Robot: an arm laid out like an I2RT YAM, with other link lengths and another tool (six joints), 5 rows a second.
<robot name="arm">
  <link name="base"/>
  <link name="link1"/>
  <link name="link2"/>
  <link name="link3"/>
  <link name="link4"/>
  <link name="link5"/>
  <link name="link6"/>
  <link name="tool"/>
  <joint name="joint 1" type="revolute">
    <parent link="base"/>
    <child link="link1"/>
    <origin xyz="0 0 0.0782"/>
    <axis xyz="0 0 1"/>
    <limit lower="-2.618" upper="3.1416"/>
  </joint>
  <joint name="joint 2" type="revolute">
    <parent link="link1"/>
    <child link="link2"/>
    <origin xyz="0.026 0.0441 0.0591" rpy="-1.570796 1.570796 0"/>
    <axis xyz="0 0 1"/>
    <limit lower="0" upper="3.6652"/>
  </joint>
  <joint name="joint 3" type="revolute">
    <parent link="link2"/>
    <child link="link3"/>
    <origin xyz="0 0.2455 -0.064" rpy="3.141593 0 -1.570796"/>
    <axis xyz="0 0 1"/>
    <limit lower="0" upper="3.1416"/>
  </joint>
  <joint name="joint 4" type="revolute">
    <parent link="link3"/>
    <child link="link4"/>
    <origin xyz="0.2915 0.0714 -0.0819"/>
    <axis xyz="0 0 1"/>
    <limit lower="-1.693" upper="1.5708"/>
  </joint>
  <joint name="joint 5" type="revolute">
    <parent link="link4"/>
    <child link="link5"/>
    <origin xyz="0.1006 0.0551 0.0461" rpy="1.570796 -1.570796 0"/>
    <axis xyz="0 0 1"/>
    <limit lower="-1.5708" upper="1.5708"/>
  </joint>
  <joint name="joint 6" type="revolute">
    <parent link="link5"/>
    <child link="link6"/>
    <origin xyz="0 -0.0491 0.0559" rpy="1.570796 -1.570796 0"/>
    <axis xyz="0 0 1"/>
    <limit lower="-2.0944" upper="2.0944"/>
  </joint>
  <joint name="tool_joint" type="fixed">
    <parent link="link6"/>
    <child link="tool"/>
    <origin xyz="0.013 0.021 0.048" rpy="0.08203 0 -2.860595"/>
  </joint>
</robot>
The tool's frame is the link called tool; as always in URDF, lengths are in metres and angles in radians.
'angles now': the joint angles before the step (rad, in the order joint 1, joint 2, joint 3, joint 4, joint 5, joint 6). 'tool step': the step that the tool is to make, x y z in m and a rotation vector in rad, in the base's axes. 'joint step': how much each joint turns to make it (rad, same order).
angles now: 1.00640 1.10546 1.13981 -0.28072 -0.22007 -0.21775
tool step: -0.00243 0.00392 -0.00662 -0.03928 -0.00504 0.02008
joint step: 0.01147 0.02133 0.01488 -0.03013 -0.00175 -0.02713
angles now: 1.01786 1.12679 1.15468 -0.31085 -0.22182 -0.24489
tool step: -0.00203 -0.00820 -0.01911 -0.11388 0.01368 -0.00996
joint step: 0.00167 0.00355 0.00806 -0.11743 0.02697 -0.04236
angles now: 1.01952 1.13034 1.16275 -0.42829 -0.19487 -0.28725
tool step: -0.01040 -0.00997 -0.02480 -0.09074 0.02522 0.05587
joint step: 0.00321 -0.01792 -0.03906 -0.07941 -0.03632 -0.04713
